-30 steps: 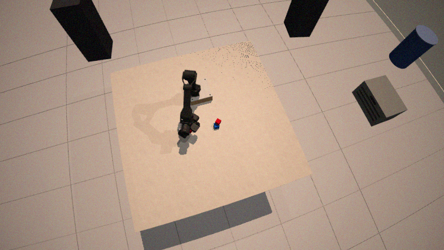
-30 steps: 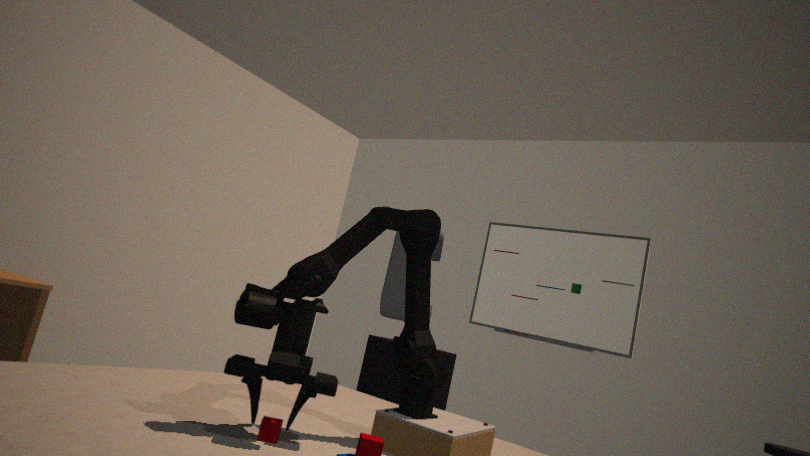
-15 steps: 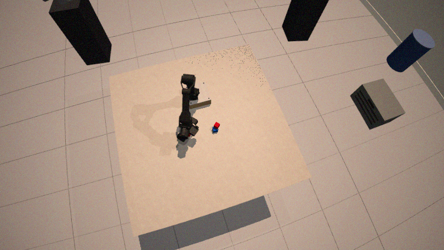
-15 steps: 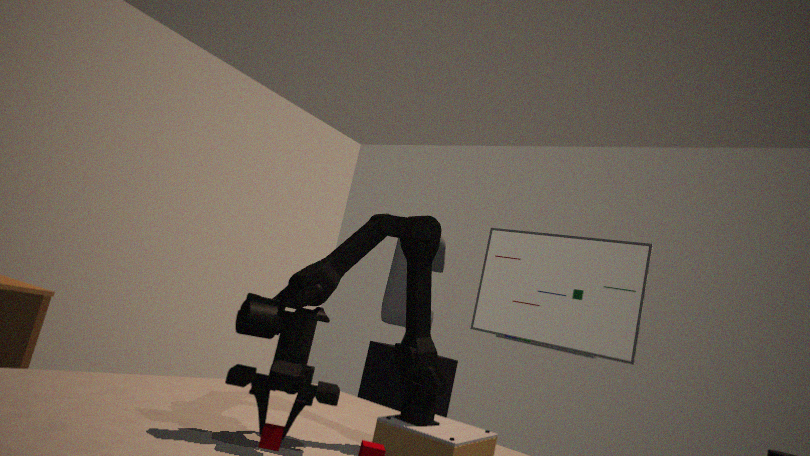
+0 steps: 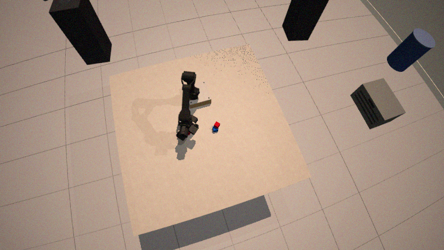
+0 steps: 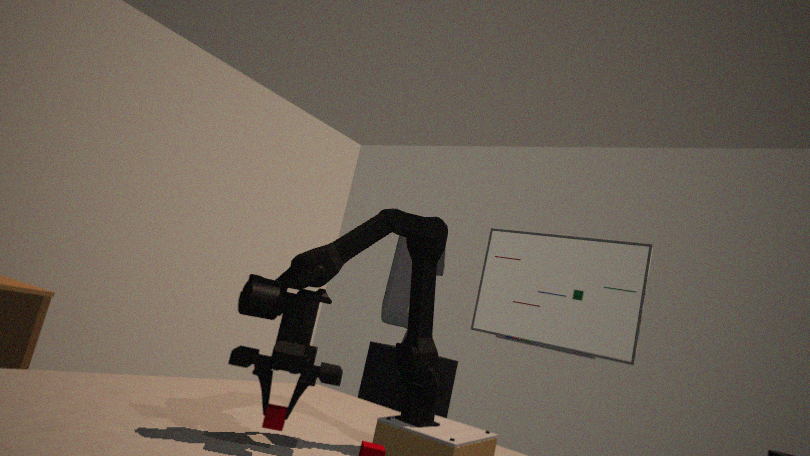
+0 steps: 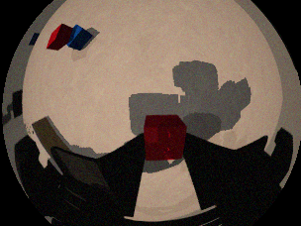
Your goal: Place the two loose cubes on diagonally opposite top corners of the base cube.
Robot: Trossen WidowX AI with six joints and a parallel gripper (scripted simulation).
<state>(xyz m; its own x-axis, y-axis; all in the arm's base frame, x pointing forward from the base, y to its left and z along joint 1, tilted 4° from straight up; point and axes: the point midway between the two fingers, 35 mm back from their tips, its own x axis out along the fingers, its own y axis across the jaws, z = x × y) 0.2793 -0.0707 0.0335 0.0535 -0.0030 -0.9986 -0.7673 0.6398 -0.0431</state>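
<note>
Right now my gripper tip is 20 cm to the right of the blue cube, 3 cm above it and 1 cm past it. From my gripper tip the other things lie so: red cube (right at my gripper tip).
</note>
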